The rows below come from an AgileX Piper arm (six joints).
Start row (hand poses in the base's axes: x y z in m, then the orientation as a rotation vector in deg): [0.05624, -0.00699, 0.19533, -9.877, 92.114, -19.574]
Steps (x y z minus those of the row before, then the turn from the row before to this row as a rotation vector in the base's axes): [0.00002, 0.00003, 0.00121, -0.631, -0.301, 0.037]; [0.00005, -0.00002, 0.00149, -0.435, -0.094, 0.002]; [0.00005, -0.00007, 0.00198, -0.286, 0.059, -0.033]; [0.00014, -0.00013, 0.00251, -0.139, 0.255, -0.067]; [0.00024, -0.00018, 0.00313, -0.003, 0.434, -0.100]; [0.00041, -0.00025, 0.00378, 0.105, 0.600, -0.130]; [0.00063, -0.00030, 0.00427, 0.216, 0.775, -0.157]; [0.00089, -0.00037, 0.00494, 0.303, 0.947, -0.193]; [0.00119, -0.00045, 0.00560, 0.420, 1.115, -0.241]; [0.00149, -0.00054, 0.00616, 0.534, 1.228, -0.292]
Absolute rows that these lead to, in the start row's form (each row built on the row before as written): [0.05626, -0.00696, 0.19654, -10.329, 91.718, -20.067]; [0.05631, -0.00698, 0.19803, -10.645, 91.559, -20.420]; [0.05636, -0.00705, 0.20001, -10.850, 91.578, -20.673]; [0.05650, -0.00718, 0.20252, -10.956, 91.818, -20.826]; [0.05674, -0.00736, 0.20565, -10.969, 92.260, -20.886]; [0.05715, -0.00761, 0.20943, -10.910, 92.887, -20.874]; [0.05778, -0.00791, 0.21370, -10.782, 93.707, -20.784]; [0.05867, -0.00828, 0.21864, -10.593, 94.715, -20.641]; [0.05986, -0.00873, 0.22424, -10.310, 95.913, -20.428]; [0.06135, -0.00927, 0.23040, -9.920, 97.246, -20.149]
